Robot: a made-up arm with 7 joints.
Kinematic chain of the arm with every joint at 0, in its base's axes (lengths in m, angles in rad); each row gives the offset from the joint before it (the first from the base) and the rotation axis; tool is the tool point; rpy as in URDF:
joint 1: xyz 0 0 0.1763 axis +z
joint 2: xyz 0 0 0 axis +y
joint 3: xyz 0 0 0.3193 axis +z
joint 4: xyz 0.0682 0 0 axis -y
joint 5: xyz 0.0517 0 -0.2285 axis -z
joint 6: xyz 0 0 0 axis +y
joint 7: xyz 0.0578 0 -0.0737 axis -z
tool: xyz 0 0 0 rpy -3.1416 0 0
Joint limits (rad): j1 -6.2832..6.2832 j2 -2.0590..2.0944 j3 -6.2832..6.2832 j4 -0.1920..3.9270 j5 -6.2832..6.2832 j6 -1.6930..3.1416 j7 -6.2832..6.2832
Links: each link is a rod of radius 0.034 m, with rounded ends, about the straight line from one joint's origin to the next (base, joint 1, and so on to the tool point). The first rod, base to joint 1, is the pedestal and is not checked.
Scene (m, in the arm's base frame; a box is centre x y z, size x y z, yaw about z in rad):
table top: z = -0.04
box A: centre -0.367 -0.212 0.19 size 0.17 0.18 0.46 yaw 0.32
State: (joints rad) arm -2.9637 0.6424 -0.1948 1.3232 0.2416 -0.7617 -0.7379
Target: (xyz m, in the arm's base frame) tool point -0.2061 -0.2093 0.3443
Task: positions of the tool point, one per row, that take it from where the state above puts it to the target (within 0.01 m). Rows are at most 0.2 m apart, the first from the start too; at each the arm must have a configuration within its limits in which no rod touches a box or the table.
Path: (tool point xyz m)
1: -0.4733 -0.0127 0.4309
2: -0.4056 -0.0068 0.5464
3: -0.3154 0.0209 0.6349
4: -0.2757 -0.0027 0.6322
5: -0.2322 -0.0249 0.6185
6: -0.1840 -0.0426 0.5945
7: -0.2125 -0.1605 0.4758
8: -0.2061 -0.2093 0.3443

